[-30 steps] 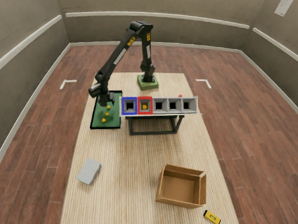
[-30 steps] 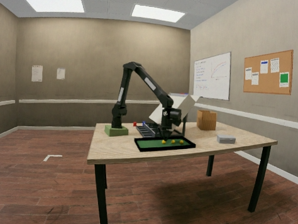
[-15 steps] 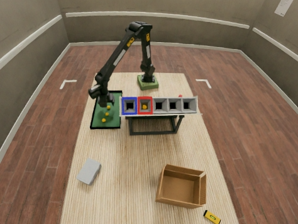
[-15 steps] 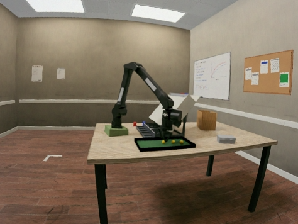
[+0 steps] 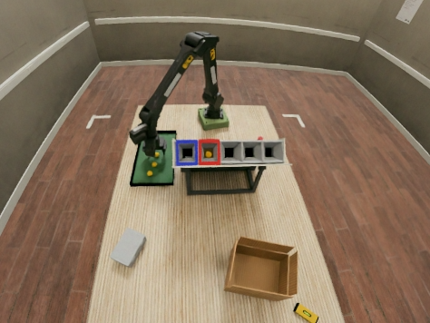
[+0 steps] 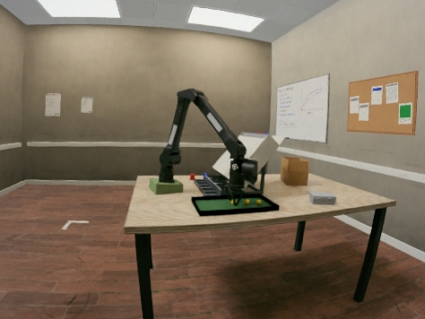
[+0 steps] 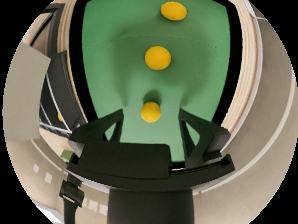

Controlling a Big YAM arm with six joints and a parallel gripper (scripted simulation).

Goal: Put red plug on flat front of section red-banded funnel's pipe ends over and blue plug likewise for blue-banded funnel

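Right now my hand is 10 mm to the left of the green marble tray and 10 mm above it. Also, from my hand: yellow level 770 mm ahead, 580 mm to the left, 10 mm below; white cover 320 mm to the left, 190 mm above, 120 mm ahead; grey block 490 mm ahead, 60 mm to the right.
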